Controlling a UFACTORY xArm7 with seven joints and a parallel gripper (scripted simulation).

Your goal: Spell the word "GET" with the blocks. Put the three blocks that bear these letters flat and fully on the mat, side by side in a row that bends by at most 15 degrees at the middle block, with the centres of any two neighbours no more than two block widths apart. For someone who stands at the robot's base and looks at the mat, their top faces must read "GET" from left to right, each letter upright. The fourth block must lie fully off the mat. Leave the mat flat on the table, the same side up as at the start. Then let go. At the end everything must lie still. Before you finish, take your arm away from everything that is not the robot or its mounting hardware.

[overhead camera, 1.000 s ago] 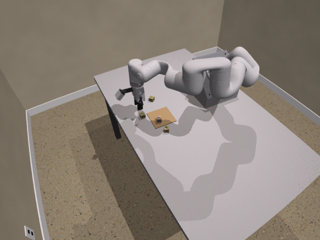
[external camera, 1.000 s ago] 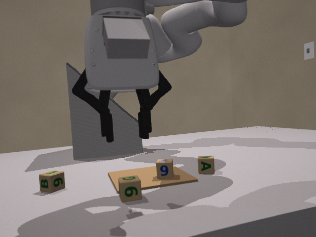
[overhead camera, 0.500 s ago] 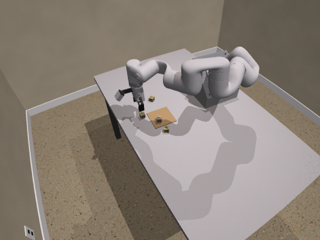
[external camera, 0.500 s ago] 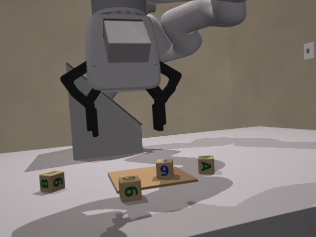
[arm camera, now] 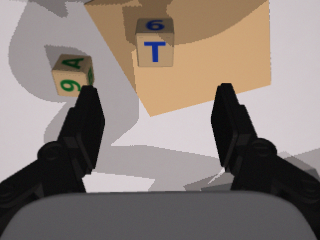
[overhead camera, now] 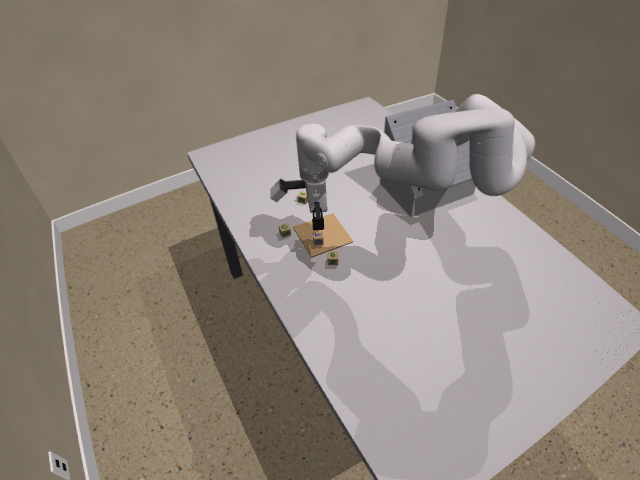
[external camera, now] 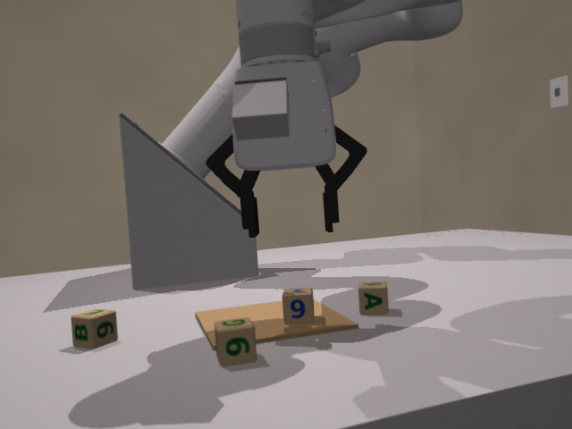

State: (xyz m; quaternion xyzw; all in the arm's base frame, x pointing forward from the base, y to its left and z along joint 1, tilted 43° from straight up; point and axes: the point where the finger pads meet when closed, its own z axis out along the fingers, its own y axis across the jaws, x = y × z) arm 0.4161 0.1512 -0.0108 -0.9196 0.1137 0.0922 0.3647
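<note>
Now: hand 20 mm past the tan mat, 20 mm to the left of it and 100 mm above it. Also, from my hand: wooden block 80 mm ahead, 70 mm to the right, 90 mm below.
</note>
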